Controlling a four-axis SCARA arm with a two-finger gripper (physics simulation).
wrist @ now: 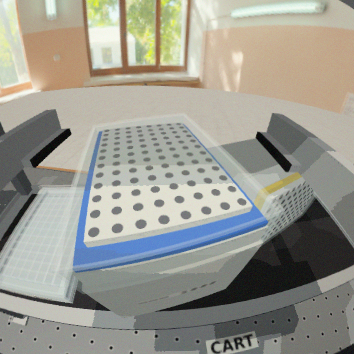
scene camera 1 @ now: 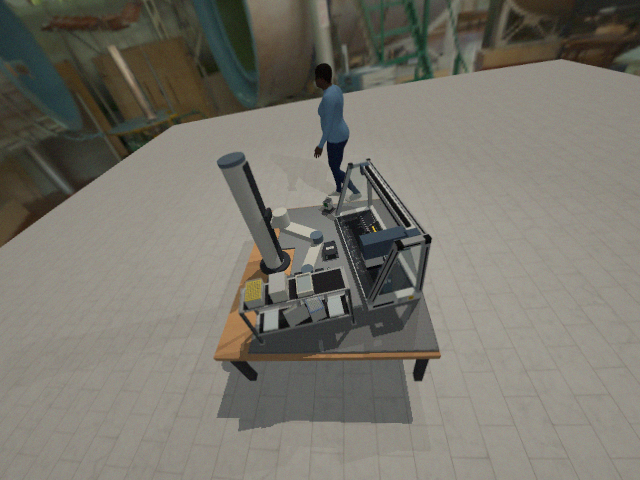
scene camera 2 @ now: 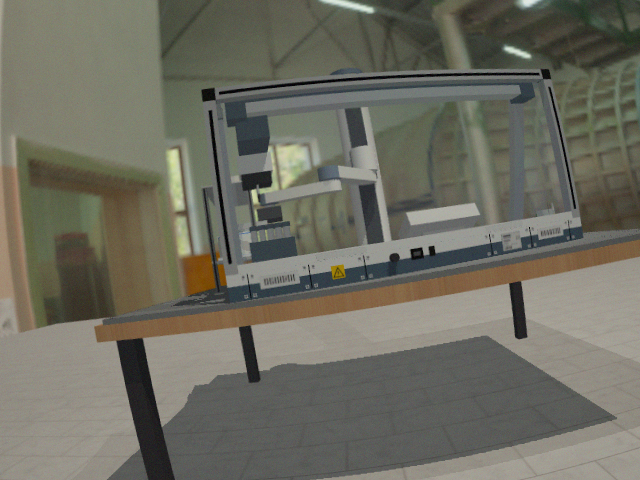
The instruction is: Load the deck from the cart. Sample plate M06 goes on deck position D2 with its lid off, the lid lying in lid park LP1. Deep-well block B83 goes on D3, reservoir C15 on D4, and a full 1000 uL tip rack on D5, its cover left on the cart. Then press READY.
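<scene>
A tip rack with a blue rim, dark holes and a clear cover [scene camera 1: 314, 305] [wrist: 165, 200] sits on the cart's lower shelf. My gripper [wrist: 161, 118] is open, with one finger on each side of the rack and gaps between. In scene camera 1 the fingers are hidden behind the cart [scene camera 1: 347, 282]. Left of the rack in the wrist view is a clear-lidded plate [wrist: 40, 242]; to its right a yellow-edged rack [wrist: 287, 205] leans tilted. The upper shelf holds a yellow-topped rack [scene camera 1: 253, 290], a tall pale block [scene camera 1: 277, 287] and a light-rimmed tray [scene camera 1: 304, 284]. Labels M06, B83 and C15 are unreadable.
The framed deck machine [scene camera 1: 395, 193] [scene camera 2: 382, 81] stands right of the cart, with a blue-grey pipetting head [scene camera 1: 382, 242] [scene camera 2: 253, 135]. A small dark device [scene camera 1: 329, 250] lies between arm and deck. The arm's column [scene camera 1: 253, 217] stands behind the cart. A person [scene camera 1: 333, 116] is beyond the table.
</scene>
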